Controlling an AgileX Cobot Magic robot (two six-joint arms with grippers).
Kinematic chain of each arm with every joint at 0, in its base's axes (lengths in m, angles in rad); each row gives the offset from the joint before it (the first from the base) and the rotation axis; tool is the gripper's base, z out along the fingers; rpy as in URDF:
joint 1: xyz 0 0 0.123 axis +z
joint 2: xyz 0 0 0 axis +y
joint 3: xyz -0.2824 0 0.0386 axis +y
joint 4: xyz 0.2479 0 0.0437 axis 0.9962 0 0.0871
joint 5: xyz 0 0 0 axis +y
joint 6: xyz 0.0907 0 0.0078 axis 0.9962 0 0.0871
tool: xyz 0 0 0 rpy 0 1.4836 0
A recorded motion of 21 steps. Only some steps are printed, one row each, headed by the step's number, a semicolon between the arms.
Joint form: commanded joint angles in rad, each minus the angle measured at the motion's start. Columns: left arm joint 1, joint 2, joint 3, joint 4, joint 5, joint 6; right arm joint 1, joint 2, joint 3, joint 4, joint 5, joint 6.
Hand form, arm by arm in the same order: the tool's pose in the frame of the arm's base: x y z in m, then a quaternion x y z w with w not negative. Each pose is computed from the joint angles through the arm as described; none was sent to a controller.
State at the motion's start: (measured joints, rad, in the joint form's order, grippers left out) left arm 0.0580 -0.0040 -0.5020 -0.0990 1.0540 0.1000; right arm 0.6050 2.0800 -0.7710 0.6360 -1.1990 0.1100
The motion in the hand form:
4: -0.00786 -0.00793 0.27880 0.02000 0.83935 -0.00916 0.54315; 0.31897 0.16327 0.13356 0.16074 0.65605 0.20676 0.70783
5: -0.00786 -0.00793 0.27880 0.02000 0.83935 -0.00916 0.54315; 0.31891 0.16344 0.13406 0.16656 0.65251 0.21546 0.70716
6: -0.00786 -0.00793 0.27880 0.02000 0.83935 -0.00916 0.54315; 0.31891 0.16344 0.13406 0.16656 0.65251 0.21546 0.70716
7: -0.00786 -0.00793 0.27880 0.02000 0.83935 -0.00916 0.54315; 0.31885 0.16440 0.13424 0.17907 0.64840 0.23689 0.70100
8: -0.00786 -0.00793 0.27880 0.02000 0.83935 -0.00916 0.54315; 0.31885 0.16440 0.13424 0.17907 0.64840 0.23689 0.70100
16: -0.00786 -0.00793 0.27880 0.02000 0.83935 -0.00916 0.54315; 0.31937 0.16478 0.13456 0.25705 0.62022 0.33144 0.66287
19: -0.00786 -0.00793 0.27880 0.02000 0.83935 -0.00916 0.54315; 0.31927 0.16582 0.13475 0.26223 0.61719 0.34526 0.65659
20: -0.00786 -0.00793 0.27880 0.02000 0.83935 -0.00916 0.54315; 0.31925 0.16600 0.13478 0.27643 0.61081 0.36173 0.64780
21: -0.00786 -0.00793 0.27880 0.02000 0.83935 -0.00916 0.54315; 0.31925 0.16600 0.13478 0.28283 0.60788 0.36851 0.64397
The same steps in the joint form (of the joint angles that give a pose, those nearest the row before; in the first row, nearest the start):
4: -0.0080 -0.0230 0.0030 0.0030 -0.0150 -0.0070; 0.0040 -0.0100 -0.0030 -0.0580 -0.1540 0.2190
5: -0.0080 -0.0230 0.0030 0.0030 -0.0150 -0.0070; 0.0040 -0.0100 -0.0030 -0.0610 -0.1590 0.2410
6: -0.0080 -0.0230 0.0030 0.0030 -0.0150 -0.0070; 0.0040 -0.0100 -0.0030 -0.0610 -0.1590 0.2410
7: -0.0080 -0.0230 0.0030 0.0030 -0.0150 -0.0070; 0.0040 -0.0100 -0.0030 -0.0720 -0.1590 0.2940
8: -0.0080 -0.0230 0.0030 0.0030 -0.0150 -0.0070; 0.0040 -0.0100 -0.0030 -0.0720 -0.1590 0.2940
16: -0.0080 -0.0230 0.0030 0.0030 -0.0150 -0.0070; 0.0000 -0.0100 -0.0030 -0.0910 -0.1590 0.5610
19: -0.0080 -0.0230 0.0030 0.0030 -0.0150 -0.0070; 0.0000 -0.0100 -0.0030 -0.1030 -0.1590 0.5940
20: -0.0080 -0.0230 0.0030 0.0030 -0.0150 -0.0070; 0.0000 -0.0100 -0.0030 -0.1050 -0.1590 0.6430
21: -0.0080 -0.0230 0.0030 0.0030 -0.0150 -0.0070; 0.0000 -0.0100 -0.0030 -0.1050 -0.1590 0.6640

